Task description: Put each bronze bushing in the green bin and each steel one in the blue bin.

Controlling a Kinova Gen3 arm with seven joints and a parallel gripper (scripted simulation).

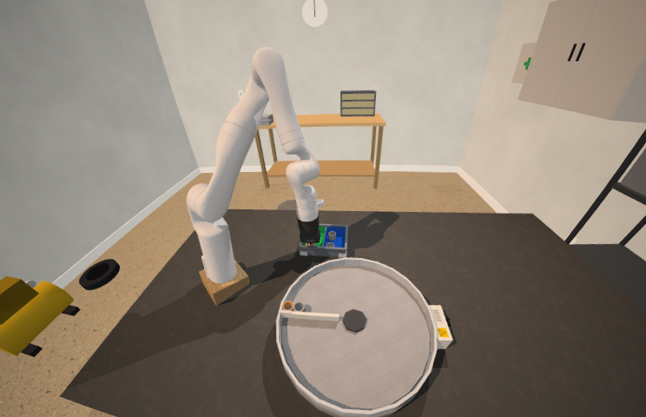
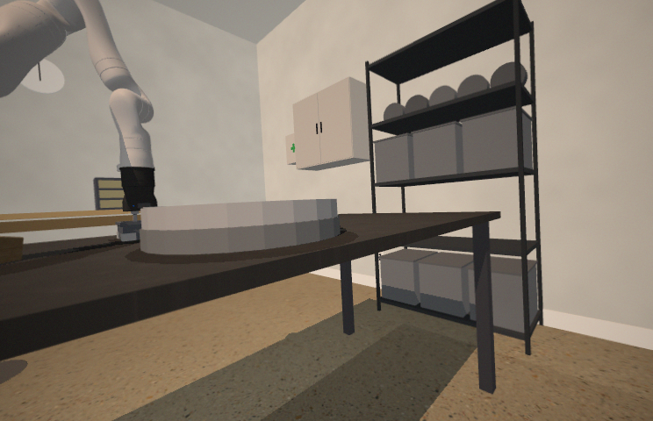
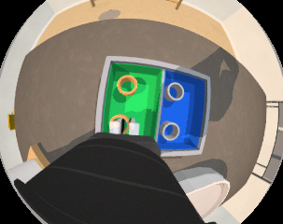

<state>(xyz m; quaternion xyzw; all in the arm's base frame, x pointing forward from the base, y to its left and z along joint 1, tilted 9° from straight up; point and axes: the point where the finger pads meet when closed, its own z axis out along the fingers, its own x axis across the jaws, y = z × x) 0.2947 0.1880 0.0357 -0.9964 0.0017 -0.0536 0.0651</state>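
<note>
The green bin lies 50 mm ahead of my hand, 30 mm to the left of it and 10 mm below it. Round my hand: turntable 160 mm ahead, 330 mm to the right, 20 mm above.
</note>
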